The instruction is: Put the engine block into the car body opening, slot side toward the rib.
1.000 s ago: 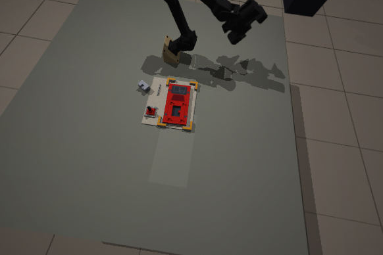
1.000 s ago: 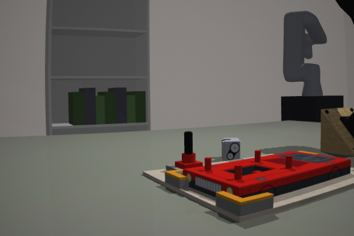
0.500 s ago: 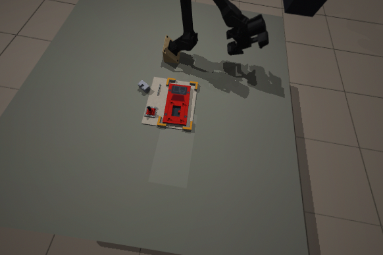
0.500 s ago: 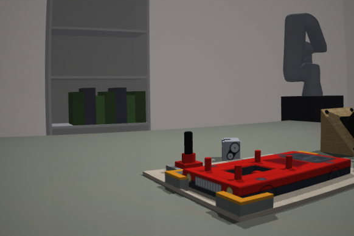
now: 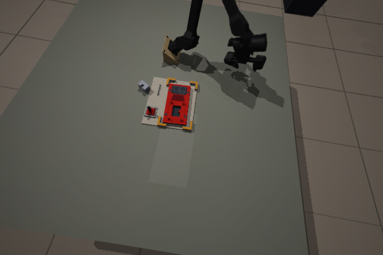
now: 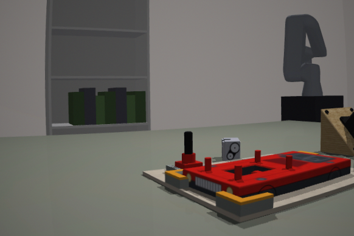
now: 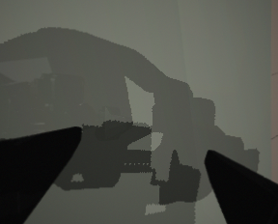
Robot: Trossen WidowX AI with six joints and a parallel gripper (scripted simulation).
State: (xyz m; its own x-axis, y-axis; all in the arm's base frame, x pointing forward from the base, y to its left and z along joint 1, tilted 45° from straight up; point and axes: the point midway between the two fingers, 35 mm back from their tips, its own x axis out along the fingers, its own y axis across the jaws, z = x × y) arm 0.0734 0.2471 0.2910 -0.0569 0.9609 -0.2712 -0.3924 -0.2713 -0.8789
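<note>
Right now my gripper tip is 17 cm short of the grey engine block, 50 cm to the left of it and 2 cm above it.
</note>
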